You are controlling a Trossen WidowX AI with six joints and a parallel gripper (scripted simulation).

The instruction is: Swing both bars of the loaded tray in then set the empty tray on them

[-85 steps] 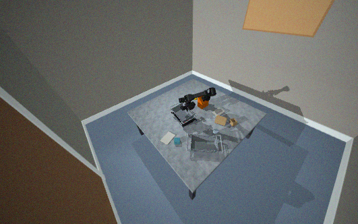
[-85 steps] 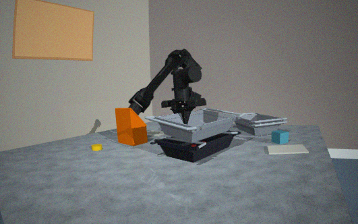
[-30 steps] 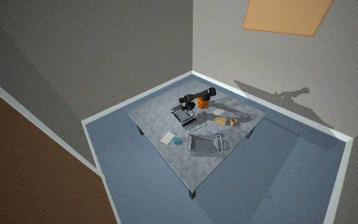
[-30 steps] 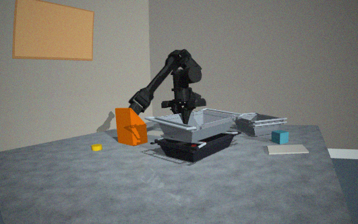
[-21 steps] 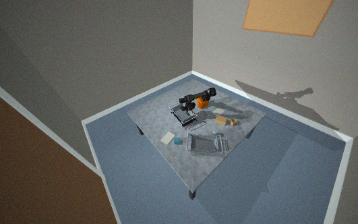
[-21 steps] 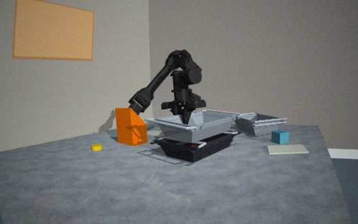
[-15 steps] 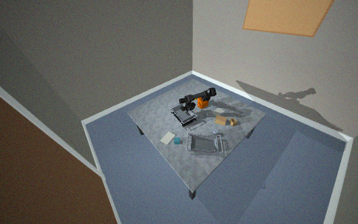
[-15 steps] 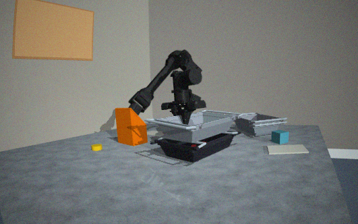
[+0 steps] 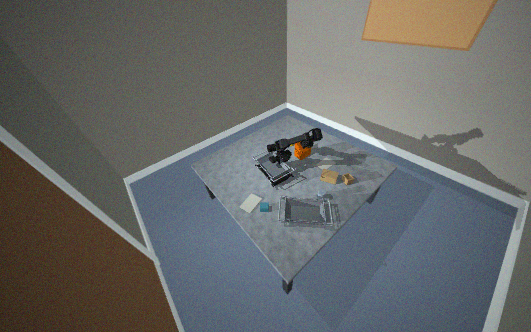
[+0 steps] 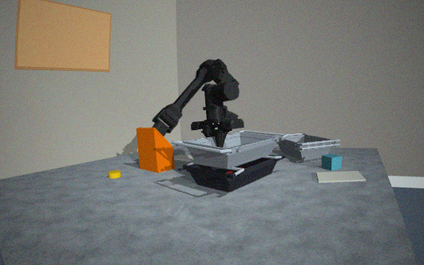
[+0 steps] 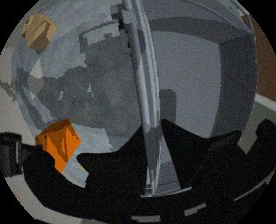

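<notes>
The grey tray lies 70 mm ahead of my gripper tip, 30 mm above it and 10 mm to the right of it. Round my gripper tip: box (440 mm to the left, 310 mm behind, 70 mm below); then yellow disc (330 mm behind, 210 mm to the right, 80 mm below); then teal cube (340 mm ahead, 210 mm to the left, 60 mm below).
</notes>
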